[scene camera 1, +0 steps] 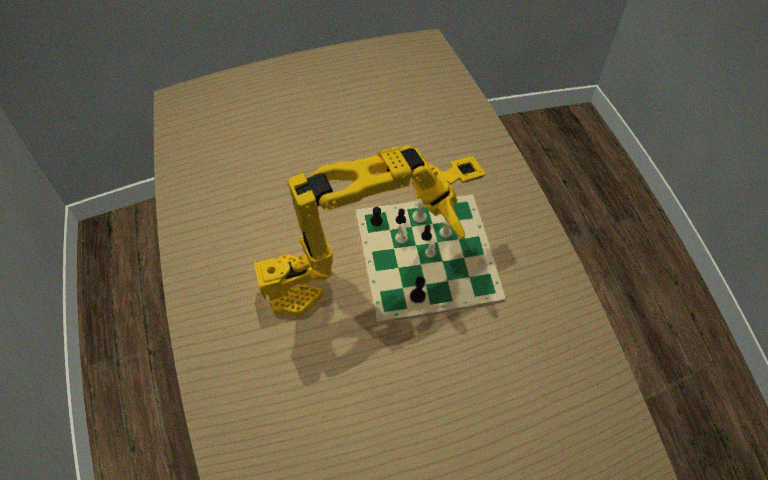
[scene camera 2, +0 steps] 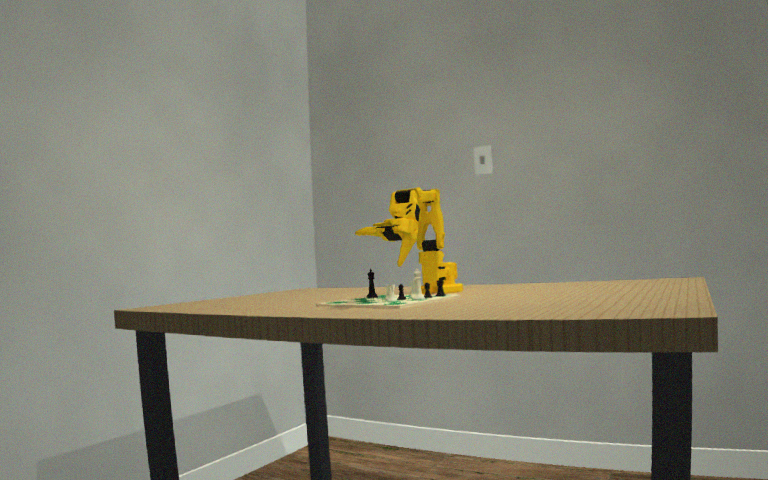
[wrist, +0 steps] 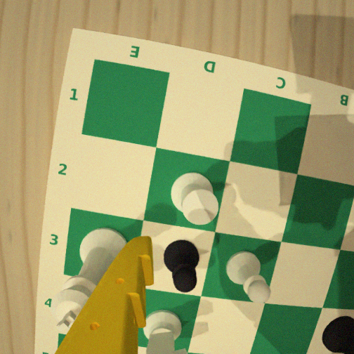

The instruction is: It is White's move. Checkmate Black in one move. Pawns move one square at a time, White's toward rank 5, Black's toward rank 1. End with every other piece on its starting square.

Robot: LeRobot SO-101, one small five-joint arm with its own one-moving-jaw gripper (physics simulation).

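Frame: origin at the arm's base, x left, y down, z back, level; centimetres.
Seen in the pictures: hand, its tool point: (scene camera 1: 445, 201) (scene camera 2: 398, 264); arm's base, origin of its link: (scene camera 1: 303, 284).
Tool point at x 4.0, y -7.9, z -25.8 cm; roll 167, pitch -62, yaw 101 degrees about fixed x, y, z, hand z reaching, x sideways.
Offsets run from my tool point to a thing's middle. "spot": to the spot under its first point. Level surfaces: height alone.
My gripper (scene camera 1: 458, 227) (scene camera 2: 377, 249) (wrist: 144, 245) is fully open and empty, high above the board; one jaw shows in the wrist view. White rook @[dx -1.7, dy +5.7, dz -0.3 cm] (scene camera 1: 445, 230) (scene camera 2: 390, 292) (wrist: 192, 192) stands on D2, white king @[dx +2.7, dy +4.2, dz +3.0 cm] (scene camera 1: 419, 214) (scene camera 2: 417, 287) (wrist: 101, 244) on E3, partly behind the jaw in the wrist view. White pawn @[dx -4.8, dy +5.7, dz +3.7 cm] (scene camera 1: 430, 250) (wrist: 243, 267) is on C3, white knight @[dx -0.6, dy +5.3, dz +7.4 cm] (scene camera 1: 401, 235) (wrist: 162, 326) on D4. Black king @[dx -11.8, dy +4.2, dz +8.5 cm] (scene camera 1: 417, 291) (scene camera 2: 371, 286) (wrist: 342, 334) is on A4, black rook @[dx +4.1, dy +5.7, dz +10.4 cm] (scene camera 1: 376, 217) (scene camera 2: 440, 287) on E5. All stand upright.
Black pawns stand on D3 @[dx -1.4, dy +5.7, dz +3.1 cm] (scene camera 1: 426, 233) (wrist: 181, 257) and E4 @[dx +3.1, dy +5.7, dz +6.3 cm] (scene camera 1: 400, 216). The green and cream board @[spot: dx -16.7, dy +7.4, dz -3.9 cm] (scene camera 1: 496, 300) (scene camera 2: 323, 305) (wrist: 59, 120) lies on the wooden table @[dy +7.9 cm] (scene camera 1: 396, 407) (scene camera 2: 566, 300) (wrist: 20, 150). The arm's base (scene camera 1: 297, 298) stands beside the board.
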